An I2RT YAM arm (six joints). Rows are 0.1 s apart.
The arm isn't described. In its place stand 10 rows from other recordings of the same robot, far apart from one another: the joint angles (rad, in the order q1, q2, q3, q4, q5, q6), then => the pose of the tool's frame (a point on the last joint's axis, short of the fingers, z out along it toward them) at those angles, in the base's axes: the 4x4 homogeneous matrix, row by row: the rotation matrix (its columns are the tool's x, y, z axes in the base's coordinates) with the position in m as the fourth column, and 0 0 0 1 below.
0.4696 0.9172 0.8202 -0.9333 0.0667 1.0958 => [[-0.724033, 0.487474, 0.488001, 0.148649], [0.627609, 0.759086, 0.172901, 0.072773], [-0.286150, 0.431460, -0.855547, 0.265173], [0, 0, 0, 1]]
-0.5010 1.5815 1.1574 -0.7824 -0.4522 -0.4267 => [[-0.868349, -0.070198, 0.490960, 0.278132], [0.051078, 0.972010, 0.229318, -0.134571], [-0.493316, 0.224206, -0.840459, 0.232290], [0, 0, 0, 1]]
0.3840 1.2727 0.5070 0.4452 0.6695 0.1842 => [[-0.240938, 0.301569, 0.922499, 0.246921], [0.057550, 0.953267, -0.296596, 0.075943], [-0.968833, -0.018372, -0.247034, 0.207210], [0, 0, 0, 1]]
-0.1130 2.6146 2.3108 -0.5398 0.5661 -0.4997 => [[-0.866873, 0.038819, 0.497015, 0.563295], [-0.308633, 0.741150, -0.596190, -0.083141], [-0.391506, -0.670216, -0.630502, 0.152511], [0, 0, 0, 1]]
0.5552 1.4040 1.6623 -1.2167 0.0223 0.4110 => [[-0.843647, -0.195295, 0.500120, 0.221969], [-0.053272, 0.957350, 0.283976, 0.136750], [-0.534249, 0.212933, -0.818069, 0.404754], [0, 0, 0, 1]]
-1.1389 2.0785 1.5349 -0.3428 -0.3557 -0.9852 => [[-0.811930, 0.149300, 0.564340, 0.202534], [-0.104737, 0.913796, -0.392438, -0.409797], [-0.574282, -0.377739, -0.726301, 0.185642], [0, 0, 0, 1]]
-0.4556 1.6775 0.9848 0.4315 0.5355 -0.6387 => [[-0.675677, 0.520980, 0.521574, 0.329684], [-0.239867, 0.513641, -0.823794, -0.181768], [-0.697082, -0.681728, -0.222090, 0.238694], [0, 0, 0, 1]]
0.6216 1.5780 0.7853 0.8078 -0.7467 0.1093 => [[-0.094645, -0.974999, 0.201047, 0.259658], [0.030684, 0.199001, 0.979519, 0.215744], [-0.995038, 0.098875, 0.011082, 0.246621], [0, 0, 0, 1]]
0.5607 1.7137 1.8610 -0.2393 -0.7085 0.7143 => [[-0.682778, -0.668720, 0.294325, 0.319441], [0.158637, 0.257543, 0.953156, 0.227939], [-0.713196, 0.697485, -0.069761, 0.460836], [0, 0, 0, 1]]
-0.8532 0.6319 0.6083 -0.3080 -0.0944 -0.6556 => [[-0.591214, 0.417573, 0.689999, 0.105637], [-0.245609, 0.721678, -0.647191, -0.115926], [-0.768207, -0.552099, -0.324107, 0.288013], [0, 0, 0, 1]]
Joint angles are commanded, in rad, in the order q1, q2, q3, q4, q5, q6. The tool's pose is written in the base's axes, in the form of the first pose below.
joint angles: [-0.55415, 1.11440, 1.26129, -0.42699, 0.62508, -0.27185]
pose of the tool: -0.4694, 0.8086, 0.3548, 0.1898; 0.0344, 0.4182, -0.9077, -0.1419; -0.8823, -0.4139, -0.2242, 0.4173; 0, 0, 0, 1
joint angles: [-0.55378, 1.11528, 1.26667, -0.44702, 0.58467, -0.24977]
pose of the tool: -0.4595, 0.7988, 0.3882, 0.1906; 0.0418, 0.4561, -0.8890, -0.1409; -0.8872, -0.3923, -0.2429, 0.4166; 0, 0, 0, 1
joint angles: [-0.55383, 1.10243, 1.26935, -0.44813, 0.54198, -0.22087]
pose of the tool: -0.4214, 0.7992, 0.4287, 0.1884; 0.0399, 0.4886, -0.8716, -0.1381; -0.9060, -0.3501, -0.2377, 0.4199; 0, 0, 0, 1
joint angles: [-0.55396, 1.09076, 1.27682, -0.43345, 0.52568, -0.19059]
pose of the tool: -0.3691, 0.8136, 0.4492, 0.1857; 0.0356, 0.4954, -0.8679, -0.1358; -0.9287, -0.3043, -0.2118, 0.4263; 0, 0, 0, 1
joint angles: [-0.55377, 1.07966, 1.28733, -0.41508, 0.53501, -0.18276]
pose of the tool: -0.3316, 0.8303, 0.4479, 0.1820; 0.0212, 0.4812, -0.8764, -0.1339; -0.9432, -0.2811, -0.1772, 0.4340; 0, 0, 0, 1
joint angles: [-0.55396, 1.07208, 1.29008, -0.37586, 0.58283, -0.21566]
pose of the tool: -0.3235, 0.8520, 0.4117, 0.1788; -0.0100, 0.4320, -0.9018, -0.1337; -0.9462, -0.2959, -0.1313, 0.4406; 0, 0, 0, 1
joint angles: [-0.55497, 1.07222, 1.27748, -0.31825, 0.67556, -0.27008]
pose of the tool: -0.3430, 0.8797, 0.3295, 0.1774; -0.0323, 0.3395, -0.9400, -0.1362; -0.9388, -0.3331, -0.0880, 0.4426; 0, 0, 0, 1
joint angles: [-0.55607, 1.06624, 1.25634, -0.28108, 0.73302, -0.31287]
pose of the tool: -0.3684, 0.8880, 0.2754, 0.1757; -0.0404, 0.2807, -0.9590, -0.1372; -0.9288, -0.3644, -0.0675, 0.4407; 0, 0, 0, 1
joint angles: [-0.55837, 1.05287, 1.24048, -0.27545, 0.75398, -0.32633]
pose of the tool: -0.3797, 0.8898, 0.2532, 0.1723; -0.0384, 0.2583, -0.9653, -0.1364; -0.9243, -0.3762, -0.0640, 0.4388; 0, 0, 0, 1
